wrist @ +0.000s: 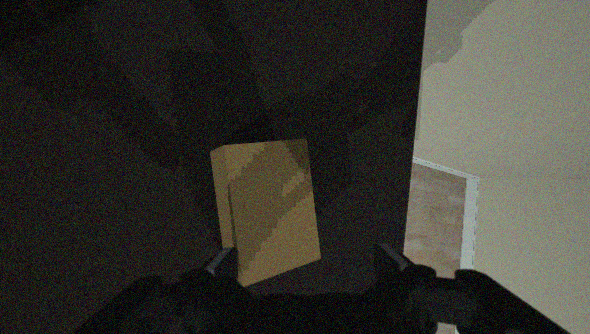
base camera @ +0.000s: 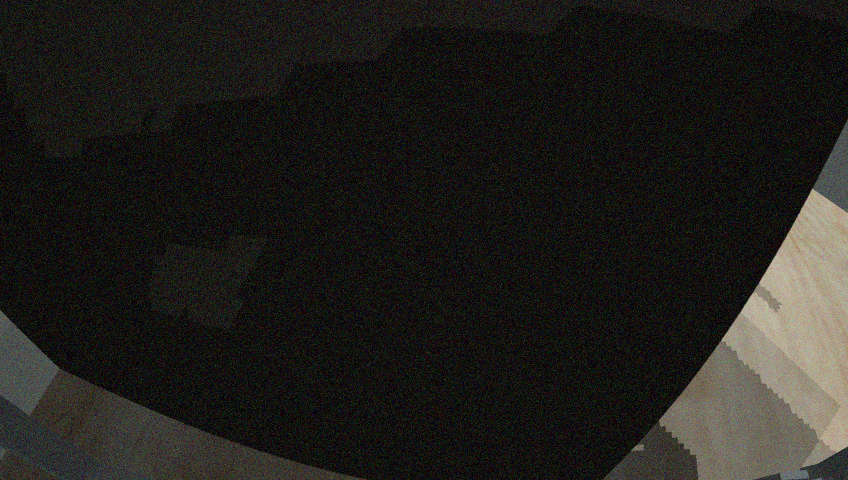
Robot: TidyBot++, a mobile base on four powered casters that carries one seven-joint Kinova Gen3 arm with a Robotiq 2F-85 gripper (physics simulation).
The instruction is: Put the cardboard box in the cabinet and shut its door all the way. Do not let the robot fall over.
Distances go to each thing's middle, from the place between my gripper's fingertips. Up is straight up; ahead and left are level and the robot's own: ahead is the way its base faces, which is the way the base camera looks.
Now: the cardboard box (wrist: 264,194) 1 cm behind my hand, 3 cm to the left of it and 4 cm below it.
